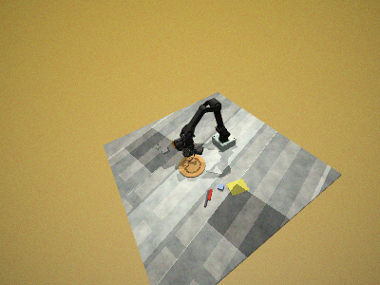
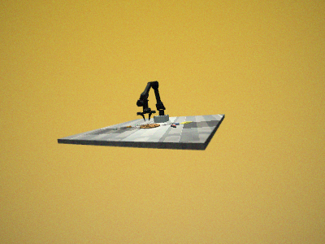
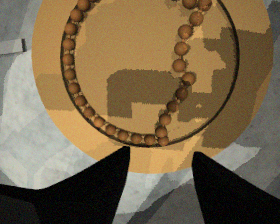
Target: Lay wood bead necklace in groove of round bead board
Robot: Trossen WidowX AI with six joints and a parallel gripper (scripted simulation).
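Now: the round bead board 30 mm ahead of my gripper tip, 50 mm to the left of it and 40 mm below it. Round my gripper tip: thin grey stick: 100 mm behind, 180 mm to the left, 50 mm below; small blue block: 80 mm behind, 300 mm to the left, 40 mm below; grey piece: 170 mm ahead, 180 mm to the right, 40 mm below.
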